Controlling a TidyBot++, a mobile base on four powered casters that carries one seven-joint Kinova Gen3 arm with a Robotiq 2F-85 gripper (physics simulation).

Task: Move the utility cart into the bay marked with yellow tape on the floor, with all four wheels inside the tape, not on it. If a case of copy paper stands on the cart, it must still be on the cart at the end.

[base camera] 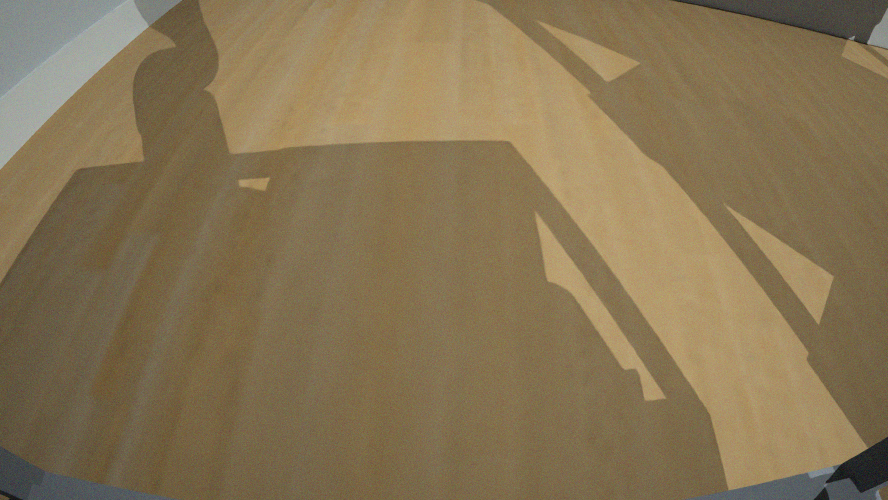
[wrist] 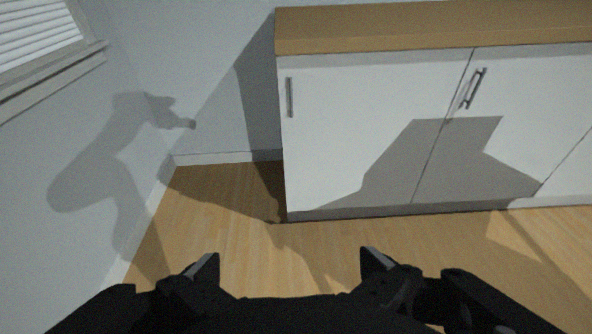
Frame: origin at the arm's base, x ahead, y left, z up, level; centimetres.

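Seen in the pictures: gripper, between the fingertips: (wrist: 290,265).
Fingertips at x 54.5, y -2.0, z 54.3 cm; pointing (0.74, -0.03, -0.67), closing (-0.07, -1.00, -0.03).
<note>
A point is followed by its place in that frame.
The utility cart, the case of copy paper and the yellow tape bay do not show in either view. My gripper (wrist: 290,265) {x 54.5, y -2.0, z 54.3 cm} is open, its two black fingers wide apart at the bottom of the wrist view, with floor showing between them and nothing held. A shadow with slanted edges and small lit gaps lies on the floor at the right of the base camera view; what casts it is out of sight.
A white cabinet (wrist: 345,130) {x 122.5, y -28.0, z 19.6 cm} with a wooden top (wrist: 425,25) {x 129.1, y -51.9, z 51.3 cm} stands against the back wall. A grey wall (wrist: 50,150) {x 122.3, y 71.7, z 21.7 cm} with a window blind (wrist: 35,30) {x 144.4, y 70.0, z 52.4 cm} runs along the left. A wall base strip (base camera: 68,59) {x 87.4, y 72.3, z -33.2 cm} edges the wood floor (base camera: 403,279) {x 38.9, y 3.2, z -39.7 cm} at upper left.
</note>
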